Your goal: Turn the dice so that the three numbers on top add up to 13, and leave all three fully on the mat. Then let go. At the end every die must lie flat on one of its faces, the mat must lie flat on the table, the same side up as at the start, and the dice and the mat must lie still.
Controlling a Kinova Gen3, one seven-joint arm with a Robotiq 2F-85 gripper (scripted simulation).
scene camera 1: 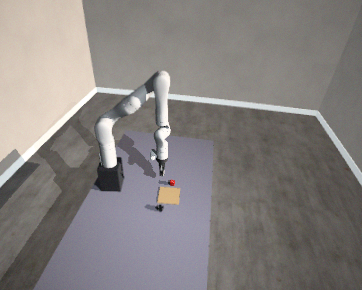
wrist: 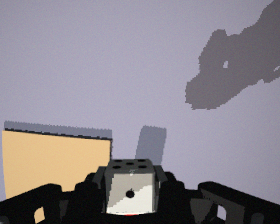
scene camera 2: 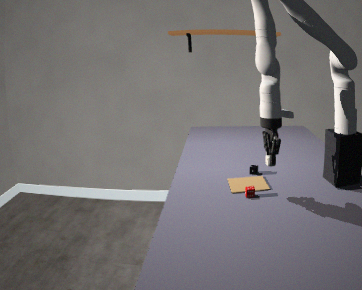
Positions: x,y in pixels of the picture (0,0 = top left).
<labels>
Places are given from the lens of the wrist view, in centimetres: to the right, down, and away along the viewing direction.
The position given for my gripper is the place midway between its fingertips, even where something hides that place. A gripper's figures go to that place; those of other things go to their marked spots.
my gripper (wrist: 130,178): -1, 5, 16
tan mat (wrist: 40,159): -12, 6, 25
</labels>
